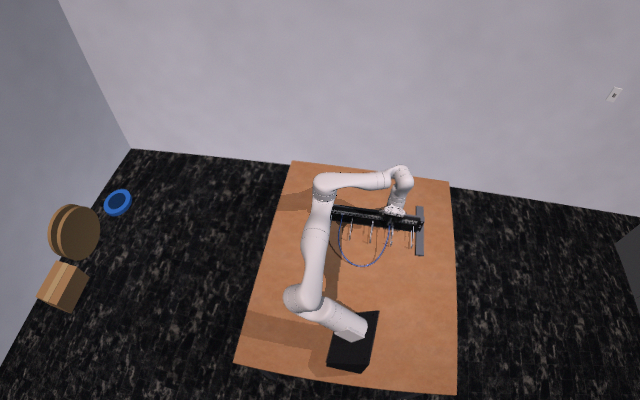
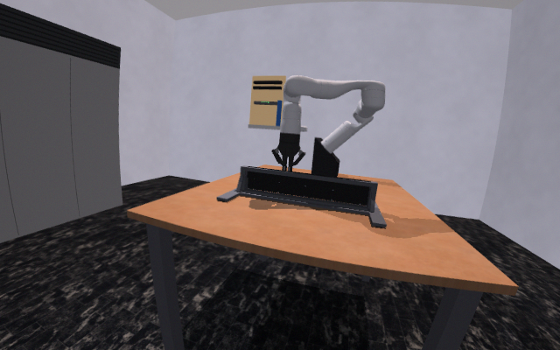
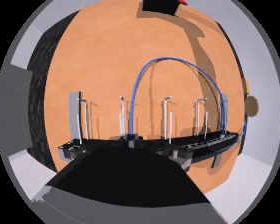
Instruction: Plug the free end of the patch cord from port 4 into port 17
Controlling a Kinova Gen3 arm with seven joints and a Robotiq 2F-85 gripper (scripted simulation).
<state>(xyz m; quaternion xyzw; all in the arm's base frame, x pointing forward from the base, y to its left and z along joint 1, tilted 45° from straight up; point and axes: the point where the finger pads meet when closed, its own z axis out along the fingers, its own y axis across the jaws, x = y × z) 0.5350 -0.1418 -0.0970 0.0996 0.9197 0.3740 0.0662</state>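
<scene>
Right now the plug is 1 cm below my hand and 1 cm ahead of it.
</scene>
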